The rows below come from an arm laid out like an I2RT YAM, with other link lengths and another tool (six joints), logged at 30 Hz.
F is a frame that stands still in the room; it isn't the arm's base.
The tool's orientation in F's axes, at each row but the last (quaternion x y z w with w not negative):
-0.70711 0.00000 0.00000 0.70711
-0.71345 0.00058 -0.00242 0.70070
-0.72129 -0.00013 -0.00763 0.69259
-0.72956 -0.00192 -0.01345 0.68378
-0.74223 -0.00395 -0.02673 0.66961
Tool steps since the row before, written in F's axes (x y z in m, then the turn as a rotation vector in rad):
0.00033 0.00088 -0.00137 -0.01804 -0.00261 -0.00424
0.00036 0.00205 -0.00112 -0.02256 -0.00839 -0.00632
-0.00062 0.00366 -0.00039 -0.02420 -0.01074 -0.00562
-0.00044 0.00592 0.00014 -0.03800 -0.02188 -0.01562
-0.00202 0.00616 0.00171 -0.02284 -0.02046 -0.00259
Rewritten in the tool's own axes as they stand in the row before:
0.00033 0.00137 0.00088 -0.01804 0.00424 -0.00261
0.00035 0.00108 0.00207 -0.02254 0.00641 -0.00837
-0.00066 0.00023 0.00367 -0.02415 0.00579 -0.01076
-0.00053 -0.00053 0.00589 -0.03799 0.01620 -0.02147
-0.00212 -0.00242 0.00588 -0.02231 0.00373 -0.02086

